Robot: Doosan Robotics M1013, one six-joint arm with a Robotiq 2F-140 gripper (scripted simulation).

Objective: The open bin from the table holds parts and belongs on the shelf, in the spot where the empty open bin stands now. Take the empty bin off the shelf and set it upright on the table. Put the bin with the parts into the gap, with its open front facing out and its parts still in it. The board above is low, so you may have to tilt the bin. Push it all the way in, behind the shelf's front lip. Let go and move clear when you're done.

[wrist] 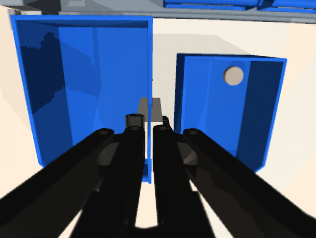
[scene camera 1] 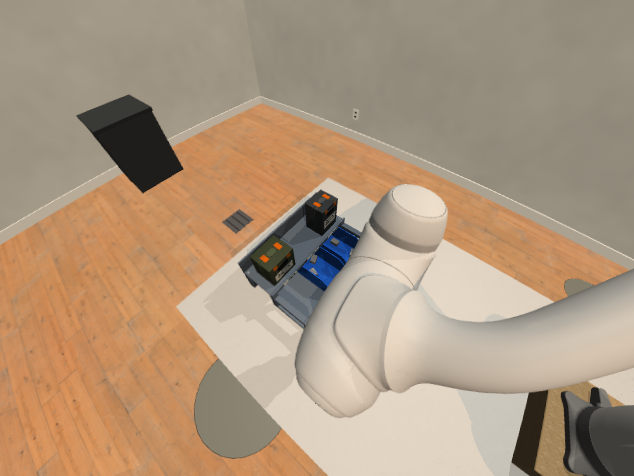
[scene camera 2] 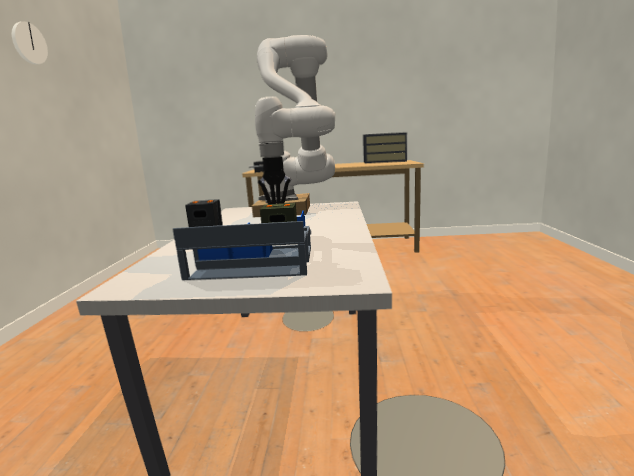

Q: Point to a black case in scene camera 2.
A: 199, 214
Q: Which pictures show the black case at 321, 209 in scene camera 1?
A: Scene camera 1 and scene camera 2 only.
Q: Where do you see a bin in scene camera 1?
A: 327, 266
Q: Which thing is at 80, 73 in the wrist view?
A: A bin.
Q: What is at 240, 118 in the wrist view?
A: A bin.
